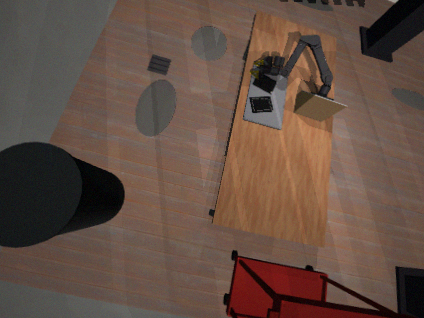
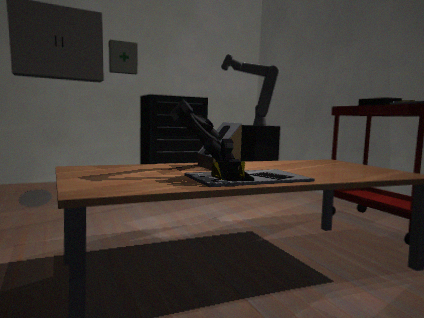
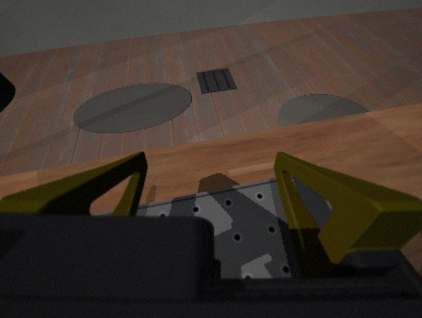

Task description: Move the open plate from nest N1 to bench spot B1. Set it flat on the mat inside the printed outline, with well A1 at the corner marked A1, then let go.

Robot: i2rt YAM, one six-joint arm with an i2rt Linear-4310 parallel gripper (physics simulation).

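Pixels of known places: gripper, between the fingertips: (image 1: 251, 67) (image 2: 232, 178) (image 3: 210, 159); arm's base, origin of its link: (image 1: 321, 96).
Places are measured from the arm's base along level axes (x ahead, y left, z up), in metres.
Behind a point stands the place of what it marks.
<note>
My gripper (image 1: 257, 68) {x 0.502, y -0.202, z -0.119 m} (image 2: 229, 170) {x 0.502, y -0.202, z -0.119 m} (image 3: 210, 159) {x 0.502, y -0.202, z -0.119 m} is open, its yellow fingers wide apart and low over the end of the grey mat. Nothing shows between the fingertips. A dark rectangular block (image 1: 264, 83) (image 2: 245, 177) lies tilted on the mat (image 1: 272, 119) {x 0.293, y 0.183, z -0.142 m} (image 2: 304, 179) {x 0.513, y 0.172, z -0.144 m} (image 3: 220, 196) {x 0.481, y -0.204, z -0.142 m}, close beside the fingers; I cannot separate plate and nest there. A black square with a pale outline (image 1: 261, 104) {x 0.389, y 0.081, z -0.140 m} (image 2: 272, 175) {x 0.391, y 0.086, z -0.141 m} lies further along the mat. The labels and the A1 corner are too small to read.
A tan upright panel (image 1: 320, 107) {x 0.007, y 0.090, z 0.001 m} (image 2: 237, 140) {x 0.117, y 0.056, z 0.006 m} stands by the arm's base on the wooden table (image 1: 272, 200) {x 0.242, y 0.772, z -0.155 m} (image 2: 125, 187) {x 0.374, y -0.605, z -0.155 m}. A red cart (image 1: 280, 280) (image 2: 370, 111) stands beyond the table's end. Another arm (image 2: 270, 87) stands in the background.
</note>
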